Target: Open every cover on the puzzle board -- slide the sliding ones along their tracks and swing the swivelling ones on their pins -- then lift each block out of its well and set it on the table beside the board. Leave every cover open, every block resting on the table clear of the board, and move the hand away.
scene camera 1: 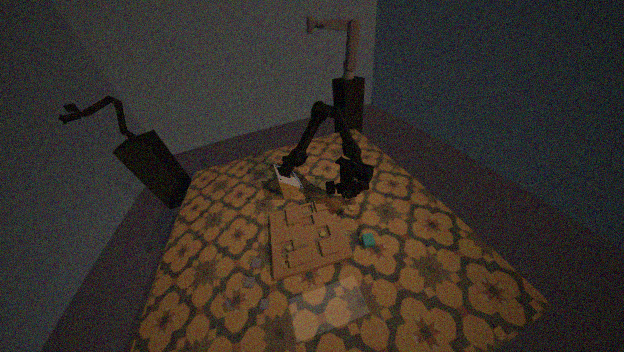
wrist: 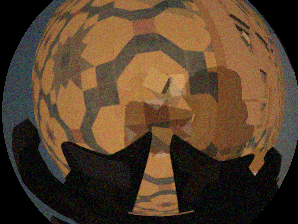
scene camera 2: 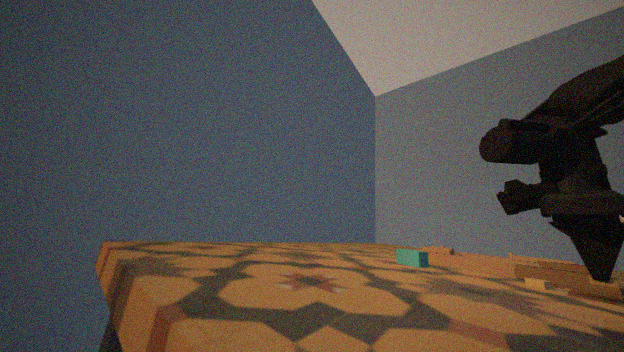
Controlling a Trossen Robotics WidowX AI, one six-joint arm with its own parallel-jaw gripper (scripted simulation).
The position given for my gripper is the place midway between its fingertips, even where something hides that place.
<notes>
I see my gripper [scene camera 2: 600, 280] and a wooden puzzle board [scene camera 1: 307, 233].
My gripper is seen too in the wrist view [wrist: 160, 137]. The wooden puzzle board also shows in scene camera 2 [scene camera 2: 505, 266].
</notes>
